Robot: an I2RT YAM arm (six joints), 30 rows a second.
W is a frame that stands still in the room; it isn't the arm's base.
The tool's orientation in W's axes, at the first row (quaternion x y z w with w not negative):
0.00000, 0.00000, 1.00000, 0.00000
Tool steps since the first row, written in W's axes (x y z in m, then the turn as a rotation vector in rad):
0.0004, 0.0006, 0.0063, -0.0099, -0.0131, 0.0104
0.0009, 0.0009, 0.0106, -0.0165, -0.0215, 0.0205
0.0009, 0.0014, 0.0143, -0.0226, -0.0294, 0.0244
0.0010, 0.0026, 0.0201, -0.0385, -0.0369, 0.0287
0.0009, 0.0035, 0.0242, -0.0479, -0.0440, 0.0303
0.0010, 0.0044, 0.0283, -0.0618, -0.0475, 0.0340
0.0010, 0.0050, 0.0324, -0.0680, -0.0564, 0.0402
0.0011, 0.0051, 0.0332, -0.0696, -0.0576, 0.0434
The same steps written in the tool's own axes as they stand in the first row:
-0.0004, -0.0006, 0.0063, 0.0099, 0.0131, 0.0104
-0.0009, -0.0009, 0.0106, 0.0165, 0.0215, 0.0205
-0.0009, -0.0014, 0.0143, 0.0226, 0.0294, 0.0244
-0.0010, -0.0026, 0.0201, 0.0385, 0.0369, 0.0287
-0.0009, -0.0035, 0.0242, 0.0479, 0.0440, 0.0303
-0.0010, -0.0044, 0.0283, 0.0618, 0.0475, 0.0340
-0.0010, -0.0050, 0.0324, 0.0680, 0.0564, 0.0402
-0.0011, -0.0051, 0.0332, 0.0696, 0.0576, 0.0434

